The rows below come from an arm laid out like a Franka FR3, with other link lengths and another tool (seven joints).
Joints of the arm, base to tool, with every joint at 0 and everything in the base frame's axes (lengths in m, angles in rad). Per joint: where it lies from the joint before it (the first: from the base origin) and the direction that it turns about. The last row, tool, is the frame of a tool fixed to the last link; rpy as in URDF.
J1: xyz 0.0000 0.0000 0.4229 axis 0 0 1
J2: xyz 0.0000 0.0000 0.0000 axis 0 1 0
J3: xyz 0.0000 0.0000 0.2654 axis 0 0 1
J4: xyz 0.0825 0.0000 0.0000 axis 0 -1 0
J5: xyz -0.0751 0.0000 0.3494 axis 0 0 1
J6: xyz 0.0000 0.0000 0.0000 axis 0 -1 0
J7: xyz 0.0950 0.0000 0.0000 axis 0 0 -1
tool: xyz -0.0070 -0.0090 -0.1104 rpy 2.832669 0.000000 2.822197
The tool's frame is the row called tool.
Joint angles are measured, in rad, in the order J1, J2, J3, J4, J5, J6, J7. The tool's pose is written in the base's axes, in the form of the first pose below.
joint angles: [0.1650 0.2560 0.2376 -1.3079 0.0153 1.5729 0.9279]
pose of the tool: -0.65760, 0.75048, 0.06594, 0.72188, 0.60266, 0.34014, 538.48, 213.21, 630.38
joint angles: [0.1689 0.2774 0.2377 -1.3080 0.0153 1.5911 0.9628]
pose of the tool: -0.63261, 0.77105, 0.07273, 0.74331, 0.57810, 0.33660, 543.62, 217.12, 619.74
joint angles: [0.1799 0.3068 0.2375 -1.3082 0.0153 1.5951 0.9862]
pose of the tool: -0.62049, 0.77944, 0.08637, 0.75953, 0.56989, 0.31358, 547.01, 224.39, 603.08
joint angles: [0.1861 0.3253 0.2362 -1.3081 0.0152 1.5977 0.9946]
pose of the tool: -0.61619, 0.78198, 0.09388, 0.76657, 0.56811, 0.29936, 549.31, 227.94, 592.56
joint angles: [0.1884 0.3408 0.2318 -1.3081 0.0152 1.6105 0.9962]
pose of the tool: -0.61226, 0.78475, 0.09647, 0.77019, 0.56437, 0.29714, 553.57, 228.13, 584.36
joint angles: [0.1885 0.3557 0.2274 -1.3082 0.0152 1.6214 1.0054]
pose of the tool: -0.60055, 0.79342, 0.09907, 0.77964, 0.55356, 0.29280, 557.87, 227.07, 576.24
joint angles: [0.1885 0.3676 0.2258 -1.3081 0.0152 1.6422 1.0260]
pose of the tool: -0.58197, 0.80720, 0.09869, 0.79088, 0.53356, 0.29970, 562.12, 227.65, 570.85
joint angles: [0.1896 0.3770 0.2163 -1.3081 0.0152 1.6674 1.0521]
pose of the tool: -0.55365, 0.82741, 0.09414, 0.80581, 0.50377, 0.31127, 567.73, 225.21, 566.91
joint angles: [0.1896 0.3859 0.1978 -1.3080 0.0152 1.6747 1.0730]
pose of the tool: -0.52103, 0.84880, 0.08981, 0.82542, 0.47429, 0.30615, 573.31, 217.09, 561.46
